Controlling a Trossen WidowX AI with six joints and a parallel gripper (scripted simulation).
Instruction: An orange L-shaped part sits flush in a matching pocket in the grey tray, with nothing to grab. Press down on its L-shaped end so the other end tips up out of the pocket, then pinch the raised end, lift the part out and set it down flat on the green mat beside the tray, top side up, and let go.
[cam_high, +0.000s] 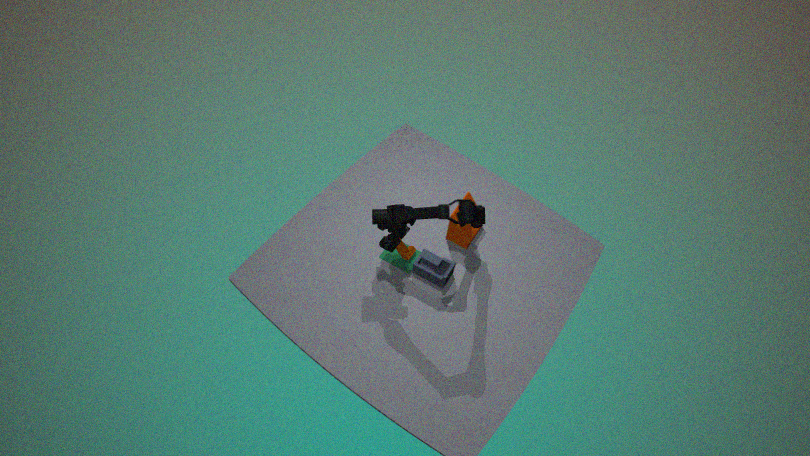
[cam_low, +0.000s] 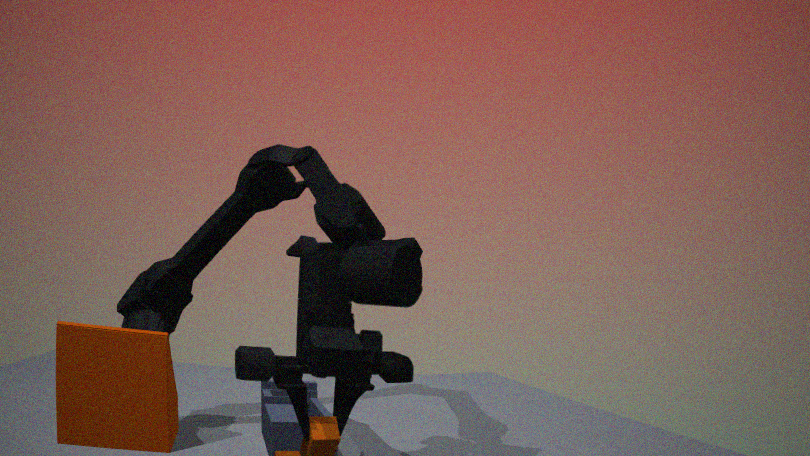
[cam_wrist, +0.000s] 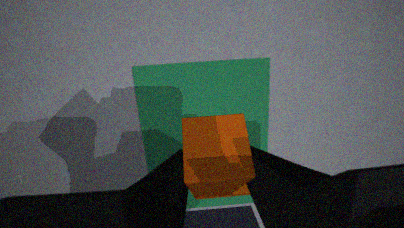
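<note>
Now: gripper tip 2 cm past the orange L-shaped part, 3 cm to the right of it and 3 cm above it. Round my gripper tip: green mat: 2 cm to the left, 9 cm below.
</note>
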